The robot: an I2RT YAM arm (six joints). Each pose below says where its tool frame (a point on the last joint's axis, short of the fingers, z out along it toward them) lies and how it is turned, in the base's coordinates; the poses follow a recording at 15 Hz.
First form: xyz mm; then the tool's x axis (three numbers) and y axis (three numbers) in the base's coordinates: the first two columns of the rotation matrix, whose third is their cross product.
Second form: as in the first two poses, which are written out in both.
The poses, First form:
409 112 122 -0.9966 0.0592 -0.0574 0.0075 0.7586 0.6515
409 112 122 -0.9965 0.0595 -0.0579 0.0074 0.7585 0.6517
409 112 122 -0.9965 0.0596 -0.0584 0.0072 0.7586 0.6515
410 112 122 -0.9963 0.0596 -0.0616 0.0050 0.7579 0.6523
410 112 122 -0.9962 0.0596 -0.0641 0.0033 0.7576 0.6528
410 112 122 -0.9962 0.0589 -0.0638 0.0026 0.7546 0.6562
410 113 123 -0.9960 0.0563 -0.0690 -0.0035 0.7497 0.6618
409 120 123 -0.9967 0.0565 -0.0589 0.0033 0.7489 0.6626
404 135 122 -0.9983 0.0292 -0.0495 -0.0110 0.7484 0.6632
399 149 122 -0.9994 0.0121 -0.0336 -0.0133 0.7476 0.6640
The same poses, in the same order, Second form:
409 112 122 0.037 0.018 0.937 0.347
409 112 122 0.038 0.018 0.937 0.347
409 112 122 0.038 0.018 0.937 0.347
410 112 122 0.039 0.017 0.937 0.347
410 112 122 0.040 0.017 0.937 0.348
410 112 122 0.040 0.016 0.936 0.350
410 113 123 0.042 0.014 0.934 0.353
409 120 123 0.038 0.016 0.934 0.354
404 135 122 0.028 0.005 0.935 0.355
399 149 122 0.018 0.000 0.935 0.355

